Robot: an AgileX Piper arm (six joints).
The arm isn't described. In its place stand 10 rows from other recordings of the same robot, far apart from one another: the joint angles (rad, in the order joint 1, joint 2, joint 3, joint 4, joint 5, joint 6), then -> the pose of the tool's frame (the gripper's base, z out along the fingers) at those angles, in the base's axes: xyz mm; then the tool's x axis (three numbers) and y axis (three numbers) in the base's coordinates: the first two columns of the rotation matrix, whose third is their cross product.
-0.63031 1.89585 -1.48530 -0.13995 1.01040 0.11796 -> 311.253 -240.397 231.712 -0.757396 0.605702 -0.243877 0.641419 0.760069 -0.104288
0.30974 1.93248 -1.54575 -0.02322 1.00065 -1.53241 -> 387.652 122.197 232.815 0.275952 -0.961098 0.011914 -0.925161 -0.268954 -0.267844
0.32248 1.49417 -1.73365 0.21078 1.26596 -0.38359 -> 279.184 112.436 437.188 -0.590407 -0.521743 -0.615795 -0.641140 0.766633 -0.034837
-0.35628 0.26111 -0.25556 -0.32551 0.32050 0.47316 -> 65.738 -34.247 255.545 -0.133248 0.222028 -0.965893 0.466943 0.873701 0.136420
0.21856 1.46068 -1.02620 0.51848 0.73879 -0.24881 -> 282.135 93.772 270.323 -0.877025 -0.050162 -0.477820 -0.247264 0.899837 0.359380
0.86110 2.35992 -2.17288 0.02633 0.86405 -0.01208 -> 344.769 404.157 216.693 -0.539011 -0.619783 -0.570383 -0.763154 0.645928 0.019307
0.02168 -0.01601 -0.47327 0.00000 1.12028 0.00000 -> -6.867 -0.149 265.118 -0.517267 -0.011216 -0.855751 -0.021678 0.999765 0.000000
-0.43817 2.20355 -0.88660 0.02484 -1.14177 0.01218 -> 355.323 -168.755 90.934 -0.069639 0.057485 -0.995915 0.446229 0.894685 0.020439
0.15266 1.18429 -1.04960 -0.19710 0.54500 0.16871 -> 254.782 29.853 359.278 -0.544808 -0.084247 -0.834318 -0.067794 0.996109 -0.056314
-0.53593 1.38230 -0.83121 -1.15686 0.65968 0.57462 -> 208.972 -183.497 262.870 -0.888090 0.075414 -0.453442 0.400135 0.612359 -0.681842
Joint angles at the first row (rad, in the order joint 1, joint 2, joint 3, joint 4, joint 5, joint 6):
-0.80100 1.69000 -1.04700 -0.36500 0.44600 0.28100
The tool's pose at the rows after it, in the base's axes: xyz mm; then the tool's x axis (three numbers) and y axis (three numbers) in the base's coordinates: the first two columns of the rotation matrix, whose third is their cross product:
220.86 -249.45 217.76 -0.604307 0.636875 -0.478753 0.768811 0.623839 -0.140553
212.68 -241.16 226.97 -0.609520 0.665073 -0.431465 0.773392 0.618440 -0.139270
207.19 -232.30 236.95 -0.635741 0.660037 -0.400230 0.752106 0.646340 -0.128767
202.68 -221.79 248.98 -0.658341 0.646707 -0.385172 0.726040 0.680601 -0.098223
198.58 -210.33 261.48 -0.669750 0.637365 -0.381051 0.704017 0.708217 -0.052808
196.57 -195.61 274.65 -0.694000 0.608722 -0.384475 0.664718 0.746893 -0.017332
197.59 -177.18 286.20 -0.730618 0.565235 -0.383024 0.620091 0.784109 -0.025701
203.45 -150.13 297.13 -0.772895 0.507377 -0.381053 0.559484 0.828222 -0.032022
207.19 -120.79 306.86 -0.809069 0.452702 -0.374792 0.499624 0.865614 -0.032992
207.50 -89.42 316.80 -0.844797 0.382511 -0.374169 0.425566 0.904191 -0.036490
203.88 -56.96 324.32 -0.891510 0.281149 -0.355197 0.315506 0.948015 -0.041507
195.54 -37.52 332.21 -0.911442 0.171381 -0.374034 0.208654 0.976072 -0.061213
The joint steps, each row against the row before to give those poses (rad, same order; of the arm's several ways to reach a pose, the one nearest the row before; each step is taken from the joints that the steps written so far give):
0.00000 -0.03900 -0.00003 0.05801 0.13202 -0.01201
-0.00001 -0.04002 0.00004 0.03600 0.09199 -0.02900
-0.00001 -0.04098 -0.00003 0.05800 0.06500 -0.07802
0.00002 -0.04800 0.00001 0.07599 0.05500 -0.08797
0.00000 -0.05001 0.00001 0.08100 0.05100 -0.07400
0.01601 -0.05299 0.00000 0.06400 0.04999 -0.06499
0.05400 -0.04901 0.00000 -0.00800 0.05001 -0.00200
0.10099 -0.04900 0.00002 -0.01900 0.05098 0.03199
0.11499 -0.04697 -0.00002 -0.02000 0.05499 0.04999
0.13000 -0.05003 0.00001 -0.02200 0.05302 0.05000
0.14100 -0.04401 0.00000 -0.01100 0.06600 0.02100
0.09003 -0.04997 0.00597 -0.01201 0.02301 -0.02497

